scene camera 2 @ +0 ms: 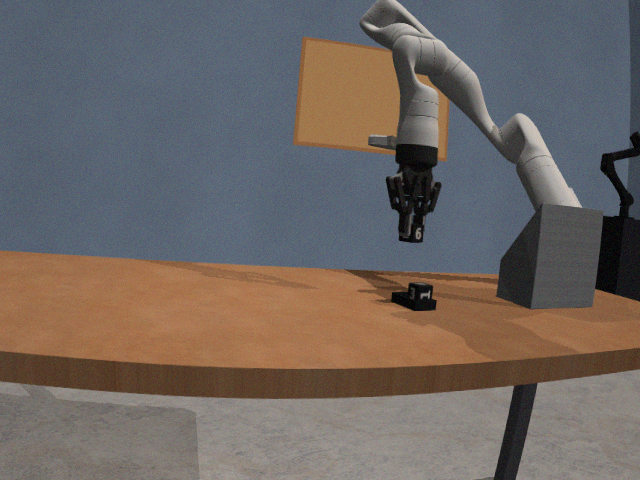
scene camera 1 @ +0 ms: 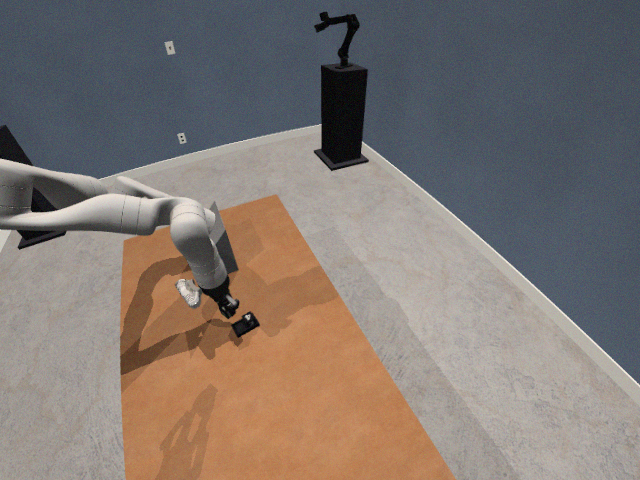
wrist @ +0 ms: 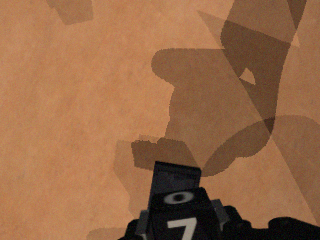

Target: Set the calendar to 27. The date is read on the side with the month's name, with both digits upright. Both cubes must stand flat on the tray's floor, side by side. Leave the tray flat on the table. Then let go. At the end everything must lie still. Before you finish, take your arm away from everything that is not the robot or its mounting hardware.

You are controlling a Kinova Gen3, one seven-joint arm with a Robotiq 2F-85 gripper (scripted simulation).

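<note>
There is my gripper in the pictures, and it can be seen in the wrist view as well. A black tray is in the pictures too.
</note>
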